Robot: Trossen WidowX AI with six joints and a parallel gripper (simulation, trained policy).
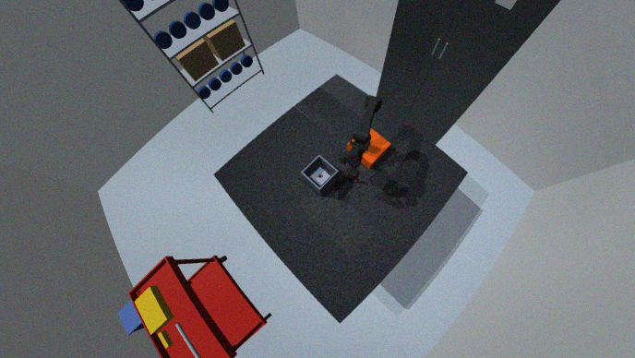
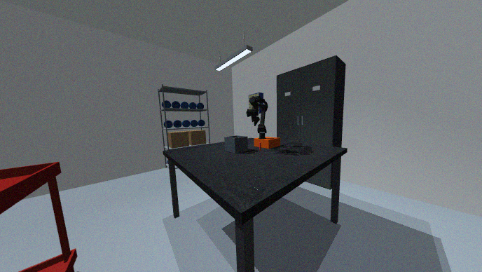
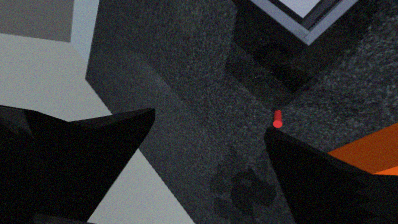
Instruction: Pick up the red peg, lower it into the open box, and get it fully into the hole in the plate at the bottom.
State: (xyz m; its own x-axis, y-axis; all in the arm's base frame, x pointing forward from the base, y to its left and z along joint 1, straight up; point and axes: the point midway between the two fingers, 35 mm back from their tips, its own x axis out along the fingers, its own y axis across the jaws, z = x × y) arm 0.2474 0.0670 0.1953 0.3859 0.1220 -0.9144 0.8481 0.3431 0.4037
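Now: the red peg 210 mm below my gripper tip, 70 mm behind it and 20 mm to the left of it. Round my gripper tip: plate: 210 mm below, 180 mm to the right, 40 mm ahead.
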